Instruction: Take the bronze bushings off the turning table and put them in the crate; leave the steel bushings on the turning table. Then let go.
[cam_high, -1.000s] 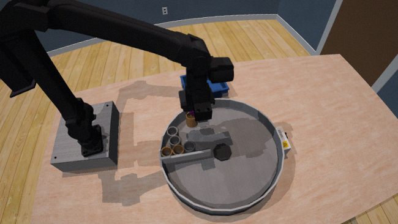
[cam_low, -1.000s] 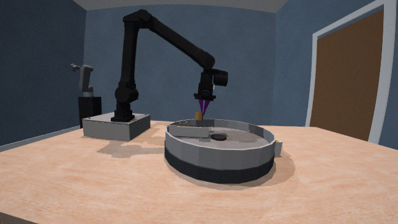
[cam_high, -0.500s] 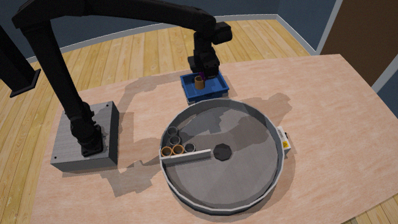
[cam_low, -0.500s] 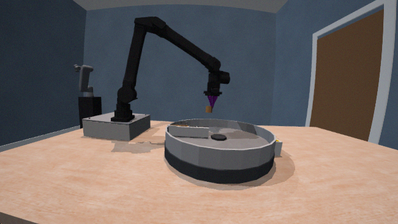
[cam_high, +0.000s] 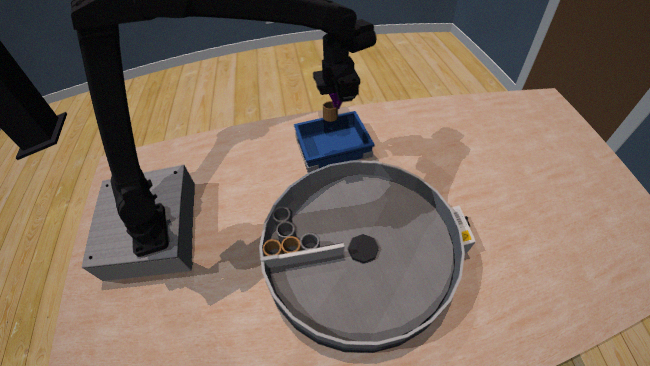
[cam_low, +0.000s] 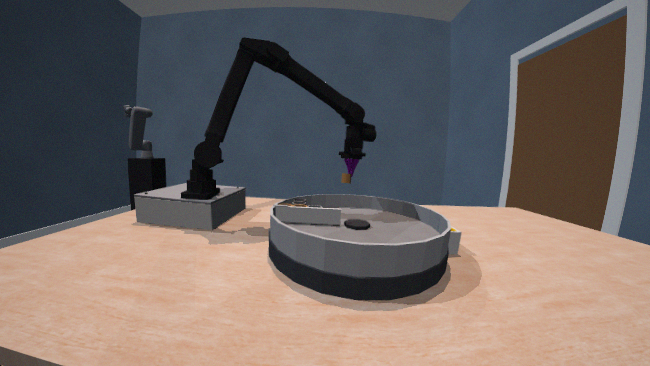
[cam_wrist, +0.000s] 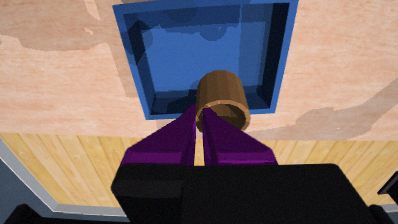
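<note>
Now: hand 10 mm past the blue crate and 130 mm above it. From my hand the other things lie so: turning table (80 mm behind, 340 mm to the right, 100 mm below).
</note>
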